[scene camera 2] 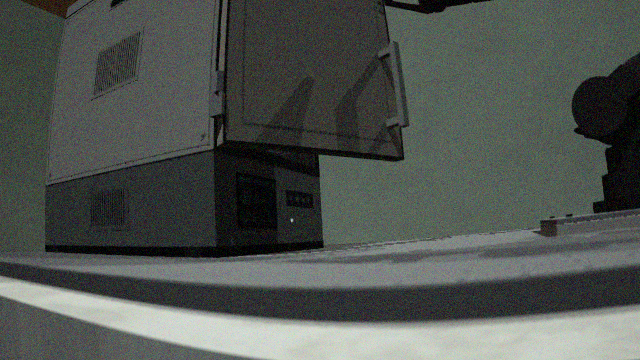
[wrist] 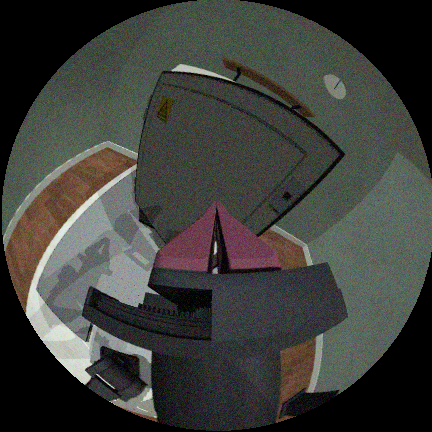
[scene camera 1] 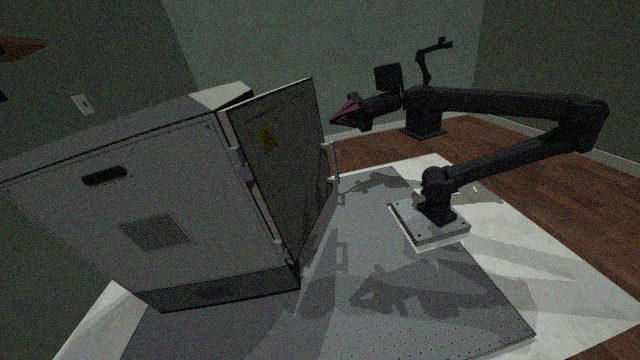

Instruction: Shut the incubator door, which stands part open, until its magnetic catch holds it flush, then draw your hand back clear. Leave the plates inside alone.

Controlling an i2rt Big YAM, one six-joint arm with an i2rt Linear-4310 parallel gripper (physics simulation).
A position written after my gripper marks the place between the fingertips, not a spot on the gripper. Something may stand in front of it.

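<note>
My gripper [scene camera 1: 329, 121] is shut and it's holding nothing, and you'd find it in the wrist view too [wrist: 215, 206]. There's also an incubator door [scene camera 2: 333, 85], and I can see that door in scene camera 1 [scene camera 1: 279, 134] and in the wrist view [wrist: 204, 138] as well.
</note>
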